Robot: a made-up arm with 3 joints. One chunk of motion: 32 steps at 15 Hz.
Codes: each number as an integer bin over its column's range. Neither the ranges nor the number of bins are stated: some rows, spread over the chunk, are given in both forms.
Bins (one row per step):
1: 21 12 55
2: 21 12 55
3: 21 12 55
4: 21 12 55
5: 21 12 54
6: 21 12 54
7: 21 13 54
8: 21 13 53
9: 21 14 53
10: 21 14 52
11: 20 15 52
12: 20 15 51
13: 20 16 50
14: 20 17 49
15: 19 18 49
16: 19 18 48
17: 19 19 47
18: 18 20 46
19: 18 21 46
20: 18 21 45
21: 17 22 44
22: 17 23 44
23: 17 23 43
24: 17 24 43
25: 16 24 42
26: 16 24 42
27: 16 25 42
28: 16 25 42
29: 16 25 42
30: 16 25 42
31: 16 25 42
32: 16 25 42
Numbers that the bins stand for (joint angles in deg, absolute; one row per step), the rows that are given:
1: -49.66 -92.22 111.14
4: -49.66 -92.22 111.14
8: -49.66 -87.49 101.68
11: -54.39 -78.03 96.95
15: -59.12 -63.84 82.76
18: -63.84 -54.39 68.57
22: -68.57 -40.20 59.12
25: -73.30 -35.47 49.66
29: -73.30 -30.74 49.66
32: -73.30 -30.74 49.66
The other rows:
2: -49.66 -92.22 111.14
3: -49.66 -92.22 111.14
5: -49.66 -92.22 106.41
6: -49.66 -92.22 106.41
7: -49.66 -87.49 106.41
9: -49.66 -82.76 101.68
10: -49.66 -82.76 96.95
12: -54.39 -78.03 92.22
13: -54.39 -73.30 87.49
14: -54.39 -68.57 82.76
16: -59.12 -63.84 78.03
17: -59.12 -59.12 73.30
19: -63.84 -49.66 68.57
20: -63.84 -49.66 63.84
21: -68.57 -44.93 59.12
23: -68.57 -40.20 54.39
24: -68.57 -35.47 54.39
26: -73.30 -35.47 49.66
27: -73.30 -30.74 49.66
28: -73.30 -30.74 49.66
30: -73.30 -30.74 49.66
31: -73.30 -30.74 49.66

